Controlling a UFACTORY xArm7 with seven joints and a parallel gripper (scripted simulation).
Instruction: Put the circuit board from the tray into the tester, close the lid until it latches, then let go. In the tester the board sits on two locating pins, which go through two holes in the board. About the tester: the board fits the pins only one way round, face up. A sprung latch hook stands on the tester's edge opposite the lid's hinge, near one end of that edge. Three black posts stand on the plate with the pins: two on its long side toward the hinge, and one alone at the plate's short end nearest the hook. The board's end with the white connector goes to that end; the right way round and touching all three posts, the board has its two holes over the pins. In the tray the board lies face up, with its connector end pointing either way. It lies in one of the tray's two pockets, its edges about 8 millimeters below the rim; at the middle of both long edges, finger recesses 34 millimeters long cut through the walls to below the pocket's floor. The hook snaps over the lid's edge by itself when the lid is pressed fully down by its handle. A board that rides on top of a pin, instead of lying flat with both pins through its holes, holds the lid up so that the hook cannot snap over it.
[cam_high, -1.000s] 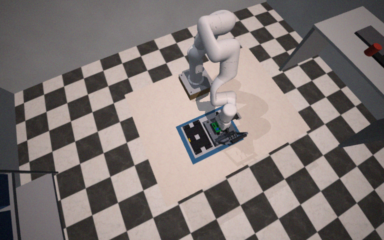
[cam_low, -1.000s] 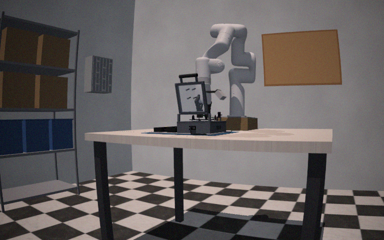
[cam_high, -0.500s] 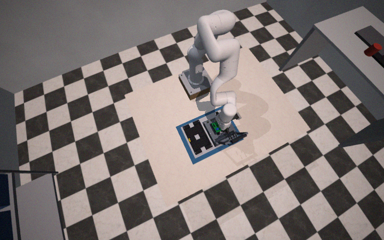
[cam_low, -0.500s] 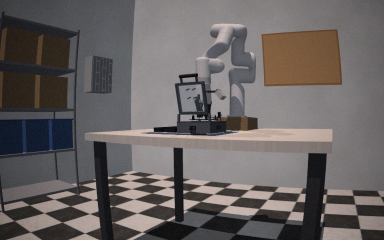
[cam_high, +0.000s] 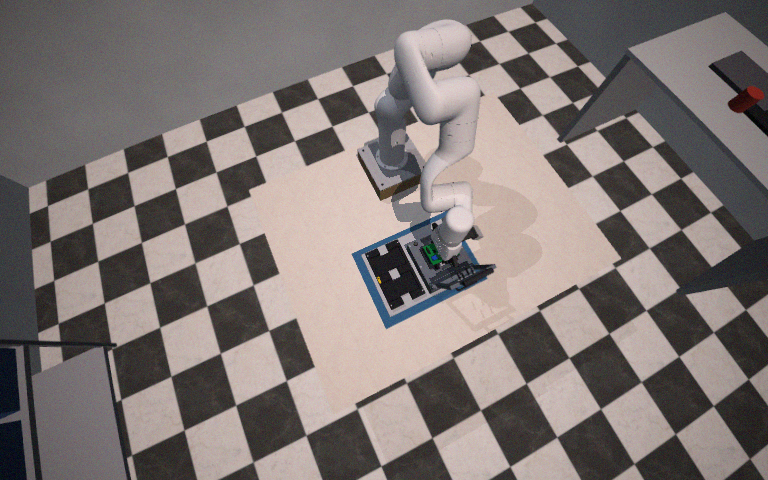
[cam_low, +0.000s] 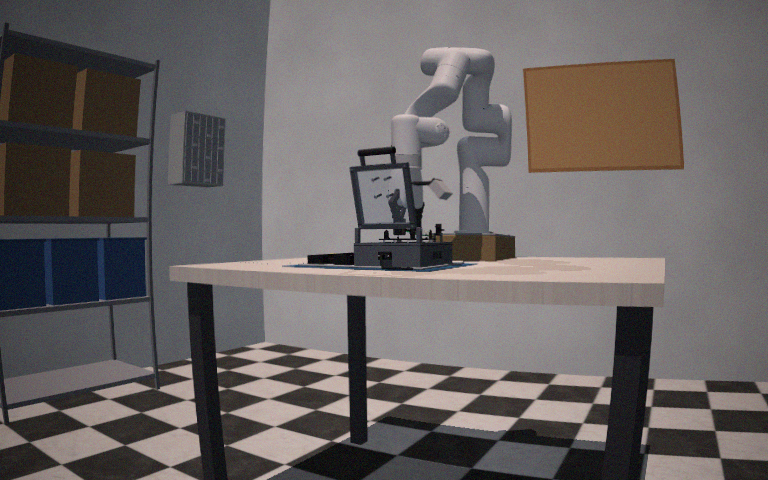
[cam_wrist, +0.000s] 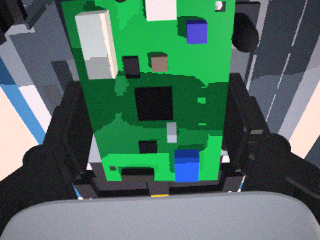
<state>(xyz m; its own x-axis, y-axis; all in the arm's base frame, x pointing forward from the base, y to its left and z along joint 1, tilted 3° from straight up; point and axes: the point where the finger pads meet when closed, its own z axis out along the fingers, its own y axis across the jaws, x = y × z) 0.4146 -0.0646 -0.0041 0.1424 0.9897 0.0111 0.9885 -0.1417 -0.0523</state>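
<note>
Right now the green circuit board is right at my hand. The rest, counted from my hand: tester lid 12 cm ahead, 2 cm to the right, 9 cm above; then latch hook 6 cm behind, 6 cm to the left.
</note>
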